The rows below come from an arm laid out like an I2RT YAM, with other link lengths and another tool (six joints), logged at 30 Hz.
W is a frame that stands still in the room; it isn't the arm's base.
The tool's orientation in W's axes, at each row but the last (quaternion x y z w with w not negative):
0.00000, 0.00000, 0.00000, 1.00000
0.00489, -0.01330, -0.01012, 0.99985
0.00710, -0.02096, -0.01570, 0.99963
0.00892, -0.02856, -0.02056, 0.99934
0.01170, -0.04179, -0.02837, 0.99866
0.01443, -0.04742, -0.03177, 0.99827
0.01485, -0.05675, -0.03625, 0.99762
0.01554, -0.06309, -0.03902, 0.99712
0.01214, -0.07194, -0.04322, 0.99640
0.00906, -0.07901, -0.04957, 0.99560
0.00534, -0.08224, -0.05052, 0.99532
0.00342, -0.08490, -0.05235, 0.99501
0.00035, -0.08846, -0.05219, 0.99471
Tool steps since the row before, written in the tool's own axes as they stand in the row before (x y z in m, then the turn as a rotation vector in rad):
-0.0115, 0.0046, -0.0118, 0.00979, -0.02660, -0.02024
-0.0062, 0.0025, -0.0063, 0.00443, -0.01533, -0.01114
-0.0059, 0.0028, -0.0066, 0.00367, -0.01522, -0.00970
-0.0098, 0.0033, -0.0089, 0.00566, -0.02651, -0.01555
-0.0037, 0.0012, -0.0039, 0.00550, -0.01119, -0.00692
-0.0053, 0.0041, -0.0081, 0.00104, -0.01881, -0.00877
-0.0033, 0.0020, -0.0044, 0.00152, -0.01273, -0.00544
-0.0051, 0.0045, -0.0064, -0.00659, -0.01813, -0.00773
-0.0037, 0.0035, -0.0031, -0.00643, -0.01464, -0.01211
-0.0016, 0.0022, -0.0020, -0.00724, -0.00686, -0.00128
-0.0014, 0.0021, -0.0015, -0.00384, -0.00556, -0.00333
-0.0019, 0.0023, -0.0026, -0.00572, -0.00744, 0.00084
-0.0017, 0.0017, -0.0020, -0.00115, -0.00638, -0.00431
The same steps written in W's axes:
-0.0115, 0.0046, -0.0118, 0.00979, -0.02660, -0.02024
-0.0060, 0.0027, -0.0064, 0.00442, -0.01531, -0.01117
-0.0055, 0.0031, -0.0068, 0.00360, -0.01520, -0.00976
-0.0091, 0.0039, -0.0094, 0.00546, -0.02646, -0.01570
-0.0033, 0.0015, -0.0042, 0.00543, -0.01134, -0.00673
-0.0042, 0.0046, -0.0084, 0.00070, -0.01861, -0.00923
-0.0026, 0.0024, -0.0047, 0.00123, -0.01266, -0.00566
-0.0039, 0.0051, -0.0068, -0.00691, -0.01734, -0.00914
-0.0029, 0.0039, -0.0035, -0.00583, -0.01380, -0.01334
-0.0010, 0.0024, -0.0022, -0.00758, -0.00609, -0.00257
-0.0009, 0.0022, -0.0017, -0.00378, -0.00513, -0.00402
-0.0012, 0.0025, -0.0028, -0.00652, -0.00680, -0.00025
-0.0011, 0.0019, -0.0023, -0.00103, -0.00626, -0.00451

